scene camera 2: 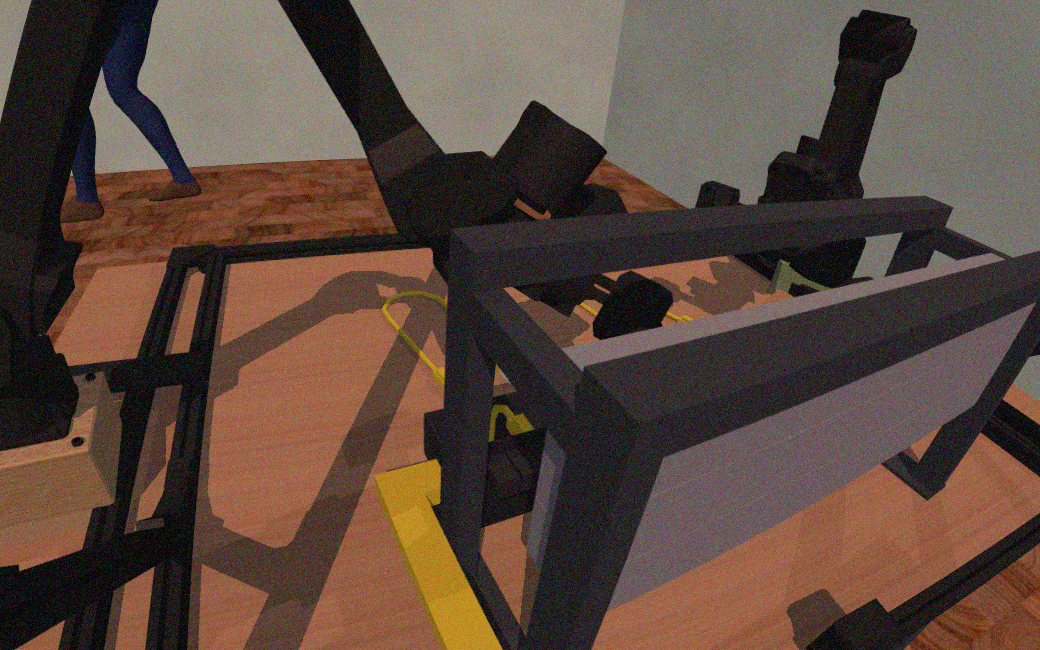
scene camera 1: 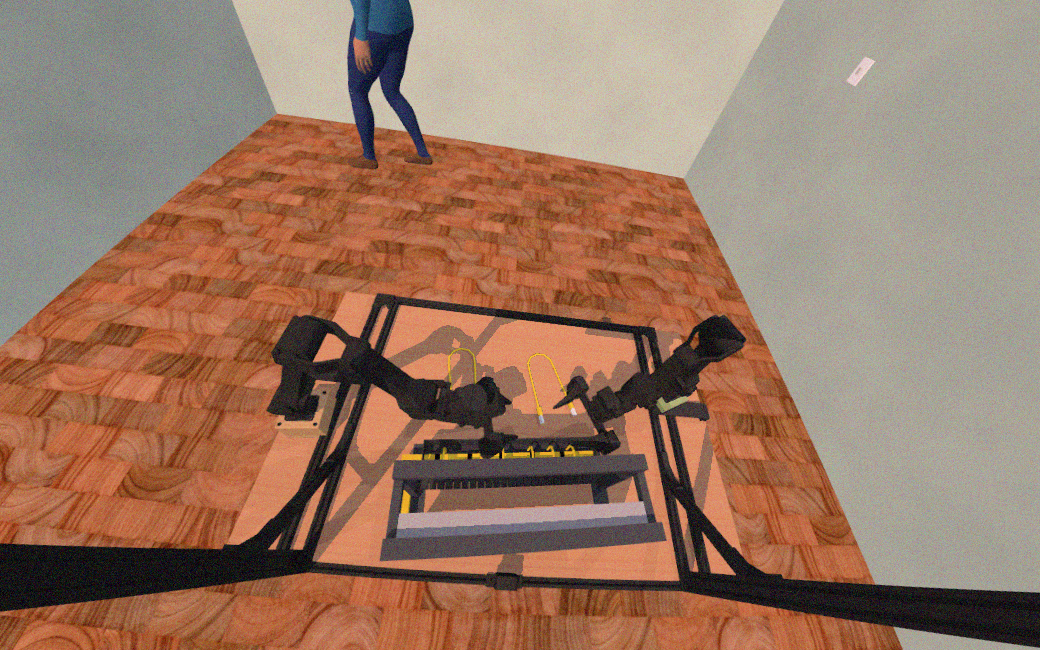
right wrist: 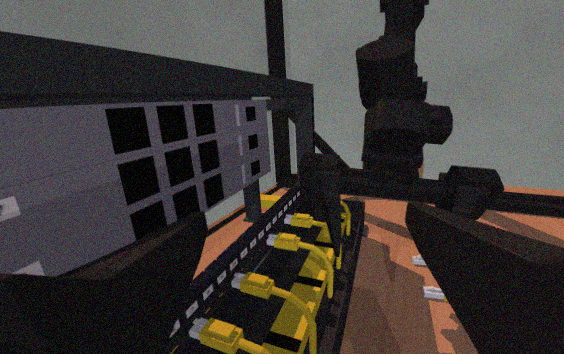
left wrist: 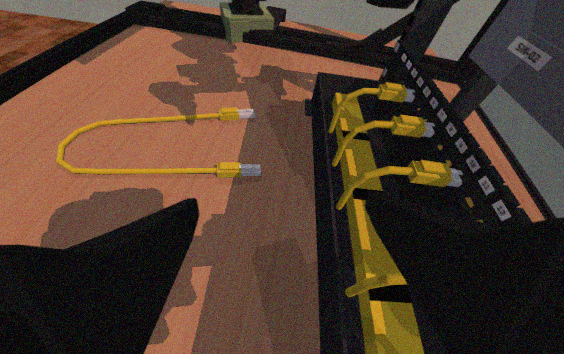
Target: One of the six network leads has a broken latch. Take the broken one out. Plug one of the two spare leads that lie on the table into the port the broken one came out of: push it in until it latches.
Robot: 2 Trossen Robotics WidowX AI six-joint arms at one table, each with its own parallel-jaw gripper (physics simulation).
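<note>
A black patch panel holds a row of yellow network leads. Three plugs show in the left wrist view, and several in the right wrist view. Two spare yellow leads lie behind the panel; their plug ends point at it. My left gripper is open and hangs low over the left part of the row. My right gripper is open and empty, above the table near the panel's right end.
A dark rack frame with a grey unit stands in front of the panel. A black frame runs round the table. A person stands on the wooden floor behind.
</note>
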